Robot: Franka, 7 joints.
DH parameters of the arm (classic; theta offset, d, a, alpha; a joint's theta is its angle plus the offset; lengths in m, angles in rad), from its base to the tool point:
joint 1: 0 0.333 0 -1.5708
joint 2: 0 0 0 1.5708
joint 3: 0 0.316 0.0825 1.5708
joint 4: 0 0 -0.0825 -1.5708
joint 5: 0 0.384 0 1.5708
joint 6: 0 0 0.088 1.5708
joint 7: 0 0.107 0 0
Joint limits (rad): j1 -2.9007..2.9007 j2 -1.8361..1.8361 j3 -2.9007..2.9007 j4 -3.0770..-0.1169 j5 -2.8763..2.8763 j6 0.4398..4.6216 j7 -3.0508..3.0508
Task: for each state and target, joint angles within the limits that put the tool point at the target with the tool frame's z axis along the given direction. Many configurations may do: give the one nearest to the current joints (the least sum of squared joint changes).
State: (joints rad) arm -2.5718 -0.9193 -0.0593 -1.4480 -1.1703 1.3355 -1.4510
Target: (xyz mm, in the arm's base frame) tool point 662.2 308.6 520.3 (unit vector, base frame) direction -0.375 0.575 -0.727
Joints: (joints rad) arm -2.9007 -1.6107 -0.0890 -0.7144 -2.0621 0.9376 -1.4510
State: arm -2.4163 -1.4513 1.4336 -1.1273 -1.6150 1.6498 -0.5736
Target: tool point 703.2 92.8 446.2 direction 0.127 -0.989 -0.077
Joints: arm -2.1802 -0.8791 2.0653 -1.3689 -0.7826 1.8366 -0.5736
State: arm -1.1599 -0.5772 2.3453 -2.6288 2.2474 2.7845 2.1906
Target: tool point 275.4 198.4 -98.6 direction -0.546 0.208 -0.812
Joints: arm -1.7524 -1.2137 2.5802 -2.2206 1.6547 1.9885 2.1906
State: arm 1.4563 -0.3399 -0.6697 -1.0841 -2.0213 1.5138 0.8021
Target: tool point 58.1 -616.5 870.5 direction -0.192 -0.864 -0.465
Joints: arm 1.1233 -0.9431 -0.9462 -0.8105 -2.1552 1.6075 0.8021
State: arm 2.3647 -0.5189 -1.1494 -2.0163 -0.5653 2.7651 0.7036
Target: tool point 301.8 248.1 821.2 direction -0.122 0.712 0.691
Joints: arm 2.6461 -1.3726 -0.8022 -2.0674 -0.7019 3.3842 0.7036
